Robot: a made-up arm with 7 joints.
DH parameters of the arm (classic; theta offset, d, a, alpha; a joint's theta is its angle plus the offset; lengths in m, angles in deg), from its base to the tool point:
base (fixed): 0 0 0 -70
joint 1: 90 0 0 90
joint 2: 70 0 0 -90
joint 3: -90 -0.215 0.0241 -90
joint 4: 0 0 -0.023 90
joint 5: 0 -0.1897 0 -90
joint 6: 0 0 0 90
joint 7: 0 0 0 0
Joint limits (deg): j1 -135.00..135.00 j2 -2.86..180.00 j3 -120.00..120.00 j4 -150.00..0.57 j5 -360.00..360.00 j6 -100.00..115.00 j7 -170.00..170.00
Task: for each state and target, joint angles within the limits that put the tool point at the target. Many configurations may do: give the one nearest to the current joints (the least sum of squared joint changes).
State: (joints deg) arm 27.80 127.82 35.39 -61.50 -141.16 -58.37 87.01
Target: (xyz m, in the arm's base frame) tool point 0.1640 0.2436 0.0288
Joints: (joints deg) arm 40.21 89.79 41.21 -100.71 -141.16 -58.37 87.01
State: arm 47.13 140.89 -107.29 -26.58 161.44 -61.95 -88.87
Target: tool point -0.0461 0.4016 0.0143
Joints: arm 20.82 103.79 -89.39 -27.12 161.44 -61.95 -88.87
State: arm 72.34 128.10 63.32 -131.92 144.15 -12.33 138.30
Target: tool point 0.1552 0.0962 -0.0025
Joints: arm 74.13 107.46 61.98 -140.49 144.15 -12.33 138.30
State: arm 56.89 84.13 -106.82 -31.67 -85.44 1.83 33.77
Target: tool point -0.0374 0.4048 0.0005
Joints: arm 16.69 99.40 -86.92 -20.99 -85.44 1.83 33.77
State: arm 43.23 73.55 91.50 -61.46 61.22 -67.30 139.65
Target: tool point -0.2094 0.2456 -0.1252
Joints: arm 43.01 16.92 94.38 -77.10 61.22 -67.30 139.65
